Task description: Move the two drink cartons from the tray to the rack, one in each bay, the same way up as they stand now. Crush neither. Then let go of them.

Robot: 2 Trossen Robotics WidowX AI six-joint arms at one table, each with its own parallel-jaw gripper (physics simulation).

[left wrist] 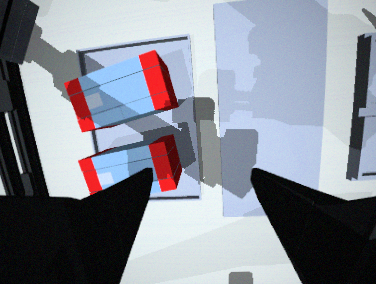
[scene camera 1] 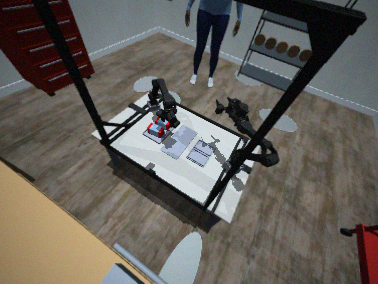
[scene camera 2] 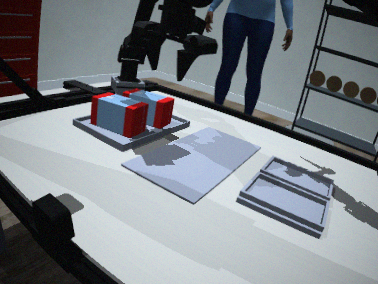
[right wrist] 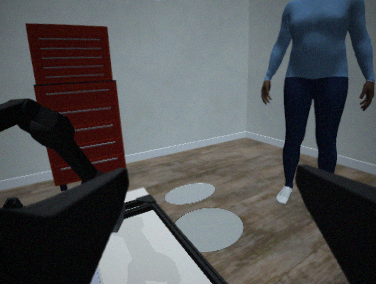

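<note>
Two light-blue cartons with red ends lie on their long sides, side by side on the grey tray. The nearer carton and the farther carton are apart and look uncrushed. The rack has two empty bays. My left gripper is open and empty, raised above the tray area; one finger hides part of the nearer carton in the left wrist view. My right gripper is open and empty, high at the table's back edge, away from the cartons.
A flat pale mat lies between tray and rack. A black frame with posts surrounds the table. A black clamp sits on the near edge. A person stands behind the table.
</note>
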